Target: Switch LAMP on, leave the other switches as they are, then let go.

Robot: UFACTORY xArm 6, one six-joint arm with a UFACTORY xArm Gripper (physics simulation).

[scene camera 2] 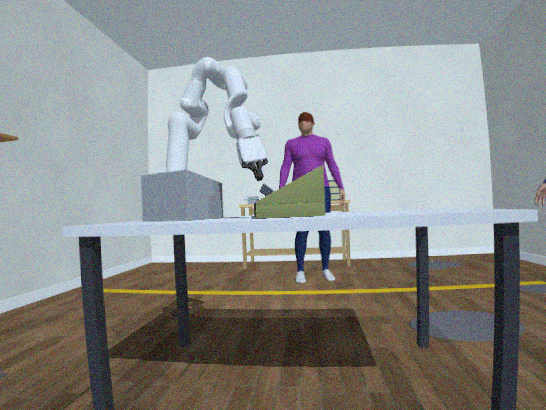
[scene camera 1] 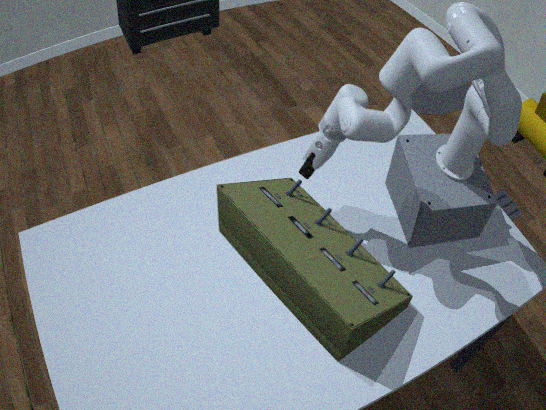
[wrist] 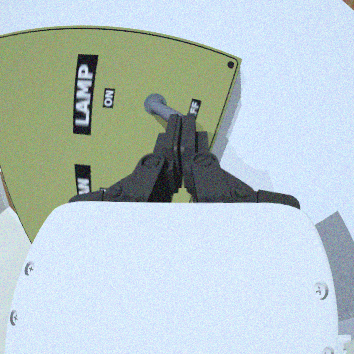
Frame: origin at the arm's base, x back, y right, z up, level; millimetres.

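Seen in the pictures: gripper, between the fingertips: (scene camera 2: 260, 179) (scene camera 1: 304, 174) (wrist: 184, 132); arm's base, origin of its link: (scene camera 2: 175, 178) (scene camera 1: 454, 162).
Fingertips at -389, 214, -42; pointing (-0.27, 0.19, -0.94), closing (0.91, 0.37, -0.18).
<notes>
Offsets run from my fingertips to a thing's middle, as dx, dy, dz. "*": to the spot under its first point.
The olive sloped switch box @(-105, -186, -80) (scene camera 1: 280, 235) (scene camera 2: 300, 197) (wrist: 40, 100) stands on the table. In the wrist view, the LAMP label @(-108, -6, -18) (wrist: 85, 94) and its ON mark @(* -85, -5, -30) (wrist: 108, 98) lie left of the LAMP lever @(-27, +0, -31) (wrist: 161, 105) (scene camera 1: 294, 188), a grey rod leaning toward the partly covered OFF mark @(* -8, +6, -69) (wrist: 195, 106). My gripper (scene camera 1: 304, 176) (scene camera 2: 259, 178) (wrist: 184, 132) is shut and empty, its tips just above the lever's free end, which they hide in the wrist view. Whether they touch it cannot be told. The other levers (scene camera 1: 323, 216) (scene camera 1: 355, 247) (scene camera 1: 386, 278) lean the same way.
The grey robot base block (scene camera 1: 440, 200) (scene camera 2: 165, 197) stands on the white table (scene camera 1: 125, 300) (scene camera 2: 400, 220), on the side toward which the levers lean. Behind the table in scene camera 2, a person in purple (scene camera 2: 307, 150) stands before a wooden bench (scene camera 2: 300, 251).
</notes>
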